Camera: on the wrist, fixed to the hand. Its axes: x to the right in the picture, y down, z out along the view.
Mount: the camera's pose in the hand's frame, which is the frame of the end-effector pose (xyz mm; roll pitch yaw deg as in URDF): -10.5 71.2 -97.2 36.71 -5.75 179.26
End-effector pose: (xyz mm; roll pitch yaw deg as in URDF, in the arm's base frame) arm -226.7 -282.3 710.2 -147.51 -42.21 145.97
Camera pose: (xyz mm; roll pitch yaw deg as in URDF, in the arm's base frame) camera -133.1 -210.1 735.5 -178.39 47.40 -37.67
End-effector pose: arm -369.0 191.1 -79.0 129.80 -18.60 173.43
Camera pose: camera -325.4 156.8 28.5 -91.32 21.64 -1.31
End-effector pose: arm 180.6 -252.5 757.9 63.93 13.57 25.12
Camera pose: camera 125.5 -147.3 781.0 -28.58 -16.71 -149.83
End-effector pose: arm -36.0 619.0 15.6 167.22 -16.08 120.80
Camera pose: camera 26.0 608.6 118.9 -129.86 21.51 -57.06
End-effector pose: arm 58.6 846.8 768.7 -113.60 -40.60 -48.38
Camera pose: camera -23.2 761.9 741.9 145.69 43.38 124.77
